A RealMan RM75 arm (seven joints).
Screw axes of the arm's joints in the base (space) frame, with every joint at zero. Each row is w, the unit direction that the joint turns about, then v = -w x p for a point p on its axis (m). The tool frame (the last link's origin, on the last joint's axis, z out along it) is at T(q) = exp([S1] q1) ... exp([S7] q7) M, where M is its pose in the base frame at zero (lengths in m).
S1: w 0 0 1 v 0.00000 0.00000 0.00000
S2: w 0 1 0 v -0.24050 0.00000 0.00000
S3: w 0 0 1 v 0.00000 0.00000 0.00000
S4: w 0 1 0 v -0.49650 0.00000 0.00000
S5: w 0 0 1 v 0.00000 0.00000 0.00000
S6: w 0 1 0 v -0.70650 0.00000 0.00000
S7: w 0 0 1 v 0.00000 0.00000 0.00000
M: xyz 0.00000 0.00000 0.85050 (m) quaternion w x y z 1 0 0 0
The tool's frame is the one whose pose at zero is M.
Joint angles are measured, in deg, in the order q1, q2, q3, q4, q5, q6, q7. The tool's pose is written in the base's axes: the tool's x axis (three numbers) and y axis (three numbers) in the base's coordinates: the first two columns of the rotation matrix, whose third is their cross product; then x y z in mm. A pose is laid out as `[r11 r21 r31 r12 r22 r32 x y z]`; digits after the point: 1 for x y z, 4 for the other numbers.
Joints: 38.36, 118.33, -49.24, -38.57, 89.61, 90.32, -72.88
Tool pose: [0.4694 -0.5343 -0.7030 -0.5571 -0.7969 0.2338 161.6 373.1 19.6]
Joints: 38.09, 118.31, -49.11, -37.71, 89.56, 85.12, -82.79
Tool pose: [0.5411 -0.4007 -0.7393 -0.5410 -0.8390 0.0587 171.3 383.3 17.7]
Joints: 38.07, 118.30, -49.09, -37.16, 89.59, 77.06, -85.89
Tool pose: [0.5585 -0.3588 -0.7479 -0.6021 -0.7955 -0.0680 183.2 399.9 17.8]
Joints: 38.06, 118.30, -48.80, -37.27, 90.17, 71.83, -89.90
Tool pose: [0.5902 -0.2964 -0.7509 -0.6146 -0.7681 -0.1798 190.2 411.2 22.2]
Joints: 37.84, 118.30, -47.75, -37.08, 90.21, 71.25, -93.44
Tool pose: [0.6150 -0.2499 -0.7478 -0.5963 -0.7680 -0.2337 194.6 412.5 25.2]
